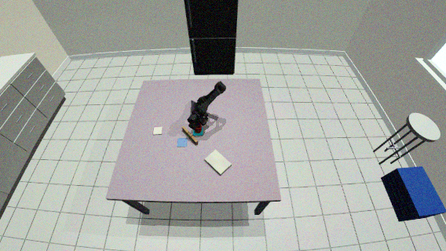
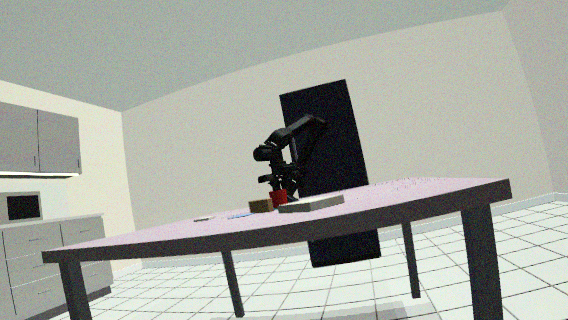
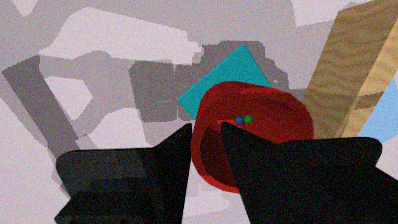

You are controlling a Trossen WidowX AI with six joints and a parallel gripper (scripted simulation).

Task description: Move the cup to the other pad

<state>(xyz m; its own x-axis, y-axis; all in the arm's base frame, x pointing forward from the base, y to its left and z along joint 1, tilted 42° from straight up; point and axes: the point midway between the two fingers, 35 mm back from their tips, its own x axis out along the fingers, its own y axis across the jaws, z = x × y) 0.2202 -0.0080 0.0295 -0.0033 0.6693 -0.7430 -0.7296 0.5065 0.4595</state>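
The red cup is 2 cm to the right of my gripper tip and 2 cm ahead of it. Also, from my gripper tip: cyan pad 5 cm below, 3 cm ahead, 2 cm to the right; wooden bar 9 cm to the right, 8 cm ahead, 3 cm below; light blue pad 16 cm to the right, 12 cm ahead, 5 cm below.
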